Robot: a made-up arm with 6 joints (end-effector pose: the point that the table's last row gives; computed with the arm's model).
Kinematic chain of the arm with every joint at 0, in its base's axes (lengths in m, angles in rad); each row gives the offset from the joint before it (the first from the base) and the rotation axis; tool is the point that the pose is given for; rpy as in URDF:
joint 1: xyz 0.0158 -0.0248 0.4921 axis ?
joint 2: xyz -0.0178 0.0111 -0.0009 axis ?
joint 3: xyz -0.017 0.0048 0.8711 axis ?
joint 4: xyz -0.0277 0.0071 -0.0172 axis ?
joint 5: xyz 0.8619 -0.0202 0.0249 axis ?
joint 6: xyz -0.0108 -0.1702 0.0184 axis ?
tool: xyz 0.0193 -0.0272 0.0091 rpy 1.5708 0 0
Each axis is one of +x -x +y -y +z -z.
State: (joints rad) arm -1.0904 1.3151 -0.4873 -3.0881 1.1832 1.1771
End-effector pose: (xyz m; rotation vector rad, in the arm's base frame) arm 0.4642 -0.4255 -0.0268 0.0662 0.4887 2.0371
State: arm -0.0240 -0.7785 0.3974 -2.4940 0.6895 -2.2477
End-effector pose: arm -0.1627 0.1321 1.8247 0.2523 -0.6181 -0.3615
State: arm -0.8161 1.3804 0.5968 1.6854 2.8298 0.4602
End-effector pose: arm 1.1036 -1.1262 0.2349 0.6251 -0.5285 1.8009
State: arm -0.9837 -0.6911 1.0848 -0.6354 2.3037 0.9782
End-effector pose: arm -0.4394 0.4126 1.9566 0.6453 2.0946 -0.9925
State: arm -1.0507 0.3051 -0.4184 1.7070 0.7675 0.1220
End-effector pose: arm 0.5874 -0.8120 0.9273 0.3725 0.5577 -0.1865
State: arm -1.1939 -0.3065 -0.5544 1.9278 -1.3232 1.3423
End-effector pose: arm 0.3415 -0.5353 1.2445 -0.9938 1.9097 -1.8928
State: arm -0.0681 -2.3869 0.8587 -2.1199 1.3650 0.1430
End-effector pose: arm -1.4002 0.1740 -0.0177 -0.4256 -0.4272 -1.8628
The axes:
joint 1: +z
joint 2: +y
joint 3: -y
joint 4: -x
joint 5: -y
joint 6: -x

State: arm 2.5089 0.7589 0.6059 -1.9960 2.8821 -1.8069
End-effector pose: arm -1.1189 0.7217 0.8030 -1.7650 0.3231 -0.3229
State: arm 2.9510 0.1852 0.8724 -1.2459 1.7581 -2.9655
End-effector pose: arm -0.8267 0.1993 1.7495 0.5765 0.1793 1.0328
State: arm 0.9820 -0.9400 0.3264 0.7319 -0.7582 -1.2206
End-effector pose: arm -0.2211 -0.5978 1.8305 2.5338 0.2890 0.8839
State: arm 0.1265 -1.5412 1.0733 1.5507 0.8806 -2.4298
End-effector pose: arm -1.6754 -0.1926 0.7873 0.2179 -0.4719 2.2399
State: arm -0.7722 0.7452 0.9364 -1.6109 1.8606 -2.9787
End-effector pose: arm 1.0225 -1.0080 1.1201 0.1241 0.0196 -2.6190
